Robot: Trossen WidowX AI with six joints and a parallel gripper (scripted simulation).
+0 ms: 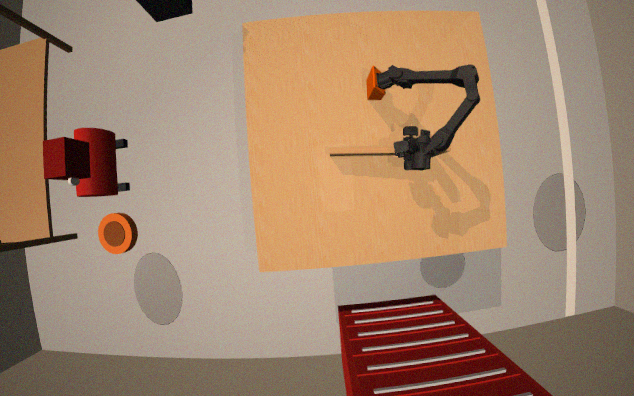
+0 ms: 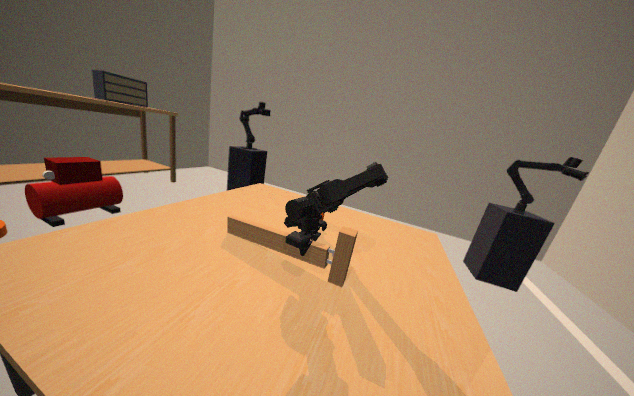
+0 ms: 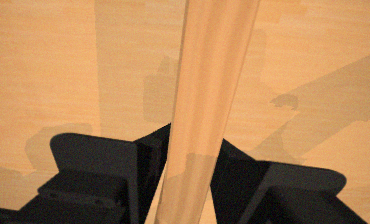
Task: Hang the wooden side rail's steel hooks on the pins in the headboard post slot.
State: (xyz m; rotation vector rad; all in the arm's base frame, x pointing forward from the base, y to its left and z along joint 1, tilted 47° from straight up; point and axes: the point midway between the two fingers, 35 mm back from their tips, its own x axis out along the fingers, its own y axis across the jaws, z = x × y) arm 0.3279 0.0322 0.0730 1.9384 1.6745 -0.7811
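Now: the headboard post 10 mm ahead of my gripper tip, 130 mm to the left of it and 40 mm above it.
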